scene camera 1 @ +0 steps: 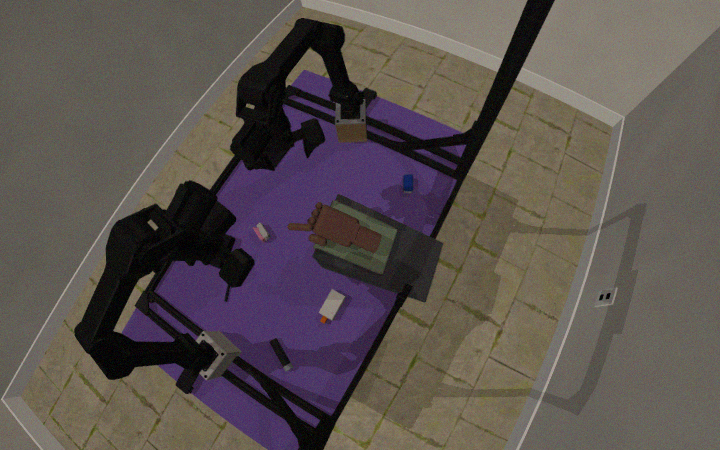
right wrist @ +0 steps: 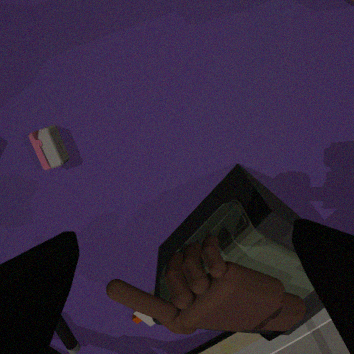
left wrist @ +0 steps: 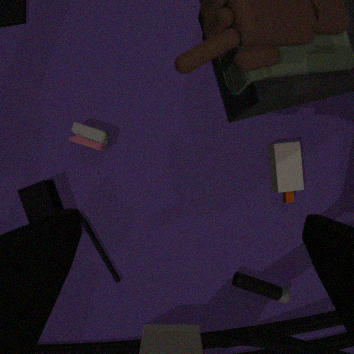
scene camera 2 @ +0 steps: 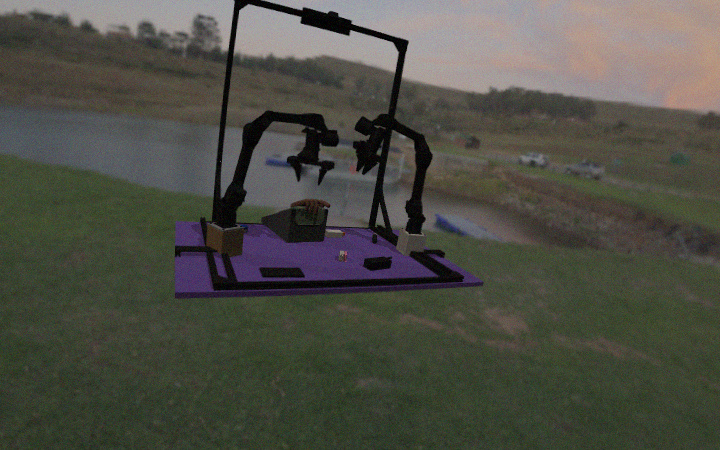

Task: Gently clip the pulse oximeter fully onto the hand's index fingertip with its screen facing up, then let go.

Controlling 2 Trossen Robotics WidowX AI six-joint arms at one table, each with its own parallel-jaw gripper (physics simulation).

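Where they show: left gripper, fingertip midpoint: (scene camera 1: 236,246) (left wrist: 194,223) (scene camera 2: 359,172); right gripper, fingertip midpoint: (scene camera 1: 290,162) (right wrist: 186,236) (scene camera 2: 308,183); left arm's base, origin of the base link: (scene camera 1: 204,355) (scene camera 2: 413,232); right arm's base, origin of the base link: (scene camera 1: 350,111) (scene camera 2: 225,225).
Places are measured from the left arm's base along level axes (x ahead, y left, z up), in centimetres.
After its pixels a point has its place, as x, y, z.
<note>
The pulse oximeter (scene camera 1: 261,231) @(38.2, 13.5, -7.4) (scene camera 2: 343,256) @(38.5, 16.3, -8.2) (left wrist: 89,136) @(37.9, 13.4, -7.4) (right wrist: 49,147) @(38.8, 13.8, -7.4), a small clip with a whitish half and a pink half side by side, lies on the purple table, apart from the hand. Its screen cannot be made out. The brown hand (scene camera 1: 337,225) @(51.0, -10.0, 8.4) (scene camera 2: 310,203) @(51.1, -2.7, 8.6) (left wrist: 272,22) @(48.3, -9.2, 9.1) (right wrist: 240,300) @(52.3, -7.8, 9.1) rests on a sloped stand, its index finger (scene camera 1: 298,227) (left wrist: 207,51) (right wrist: 142,301) sticking out past the edge, bare. My left gripper (scene camera 2: 362,168) @(31.7, -0.3, 24.9) (left wrist: 194,223) @(31.7, -0.3, 24.9) is open and empty, high above the table. My right gripper (scene camera 2: 309,180) @(55.0, 6.3, 18.8) (right wrist: 186,236) @(55.0, 6.3, 18.8) is open and empty, high above the table; the hand shows between its fingers.
The dark stand (scene camera 1: 419,254) @(60.6, -30.9, -5.6) (scene camera 2: 297,234) @(54.7, -4.6, -6.5) has a green pad. A white box (scene camera 1: 332,304) @(34.0, -18.7, -7.7) (left wrist: 288,167) @(33.7, -18.5, -7.7) with an orange tip, a black cylinder (scene camera 1: 279,352) @(13.2, -14.9, -8.0) (left wrist: 256,286) @(13.4, -14.3, -8.0), a blue object (scene camera 1: 407,183) @(78.3, -14.9, -7.2), a black box (scene camera 2: 377,263) @(26.4, 24.3, -7.6) (left wrist: 40,200) @(27.6, 21.3, -7.1), a thin black stick (left wrist: 101,247) @(19.4, 12.1, -9.9) and a flat black pad (scene camera 2: 281,272) @(66.0, 32.2, -9.7) lie around.
</note>
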